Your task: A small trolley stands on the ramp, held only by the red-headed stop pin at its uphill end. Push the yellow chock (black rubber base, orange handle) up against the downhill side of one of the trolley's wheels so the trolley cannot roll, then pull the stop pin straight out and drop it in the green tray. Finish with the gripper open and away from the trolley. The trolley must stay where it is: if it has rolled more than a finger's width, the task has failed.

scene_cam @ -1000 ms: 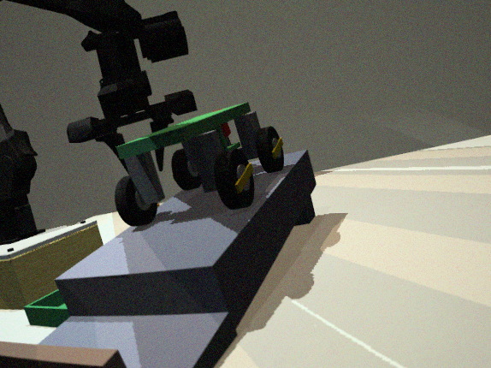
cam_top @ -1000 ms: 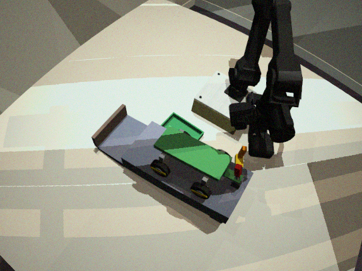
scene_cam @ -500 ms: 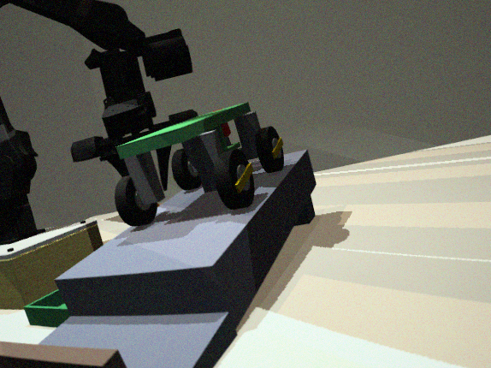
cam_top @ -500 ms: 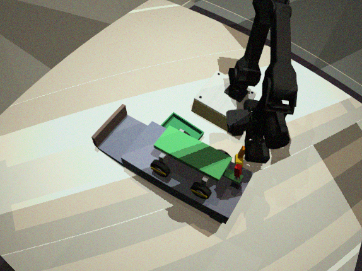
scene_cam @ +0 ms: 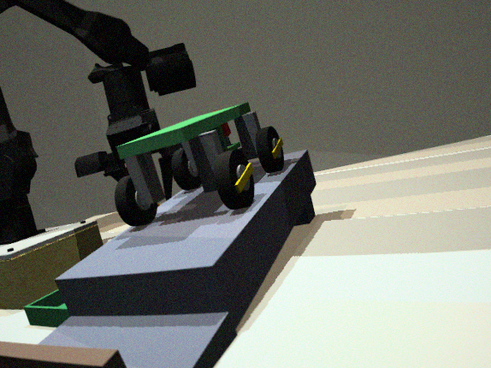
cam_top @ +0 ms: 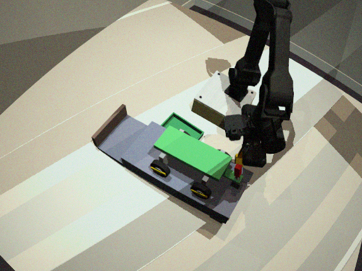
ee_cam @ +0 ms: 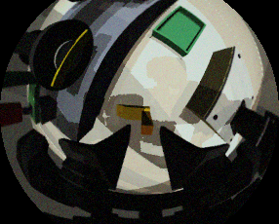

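The yellow chock lies 20 mm ahead of my gripper tip, 10 mm to the left of it and 40 mm below it. From my gripper tip the other things lie so: trolley (160 mm ahead, 90 mm to the right, 50 mm above); red-headed stop pin (130 mm ahead, 20 mm to the left, 70 mm above); ramp (160 mm ahead, 100 mm to the right, 10 mm below).
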